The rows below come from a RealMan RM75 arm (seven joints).
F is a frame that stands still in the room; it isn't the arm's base.
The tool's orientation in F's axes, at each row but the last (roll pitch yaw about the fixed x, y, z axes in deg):
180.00 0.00 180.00
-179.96 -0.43 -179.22
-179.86 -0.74 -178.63
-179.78 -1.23 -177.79
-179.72 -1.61 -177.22
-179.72 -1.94 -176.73
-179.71 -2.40 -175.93
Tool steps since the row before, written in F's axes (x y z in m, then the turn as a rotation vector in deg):
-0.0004 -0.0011 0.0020 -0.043 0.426 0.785
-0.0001 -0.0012 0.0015 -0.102 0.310 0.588
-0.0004 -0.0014 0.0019 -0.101 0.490 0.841
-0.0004 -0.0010 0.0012 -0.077 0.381 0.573
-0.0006 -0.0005 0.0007 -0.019 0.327 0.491
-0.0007 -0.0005 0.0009 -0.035 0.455 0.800
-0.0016 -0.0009 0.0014 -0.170 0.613 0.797
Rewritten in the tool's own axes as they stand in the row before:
0.0004 -0.0011 -0.0020 0.043 0.426 -0.785
0.0001 -0.0012 -0.0015 0.102 0.311 -0.587
0.0005 -0.0014 -0.0019 0.100 0.490 -0.841
0.0005 -0.0010 -0.0012 0.075 0.381 -0.573
0.0006 -0.0005 -0.0007 0.017 0.325 -0.492
0.0008 -0.0005 -0.0009 0.036 0.452 -0.801
0.0017 -0.0008 -0.0013 0.159 0.620 -0.794

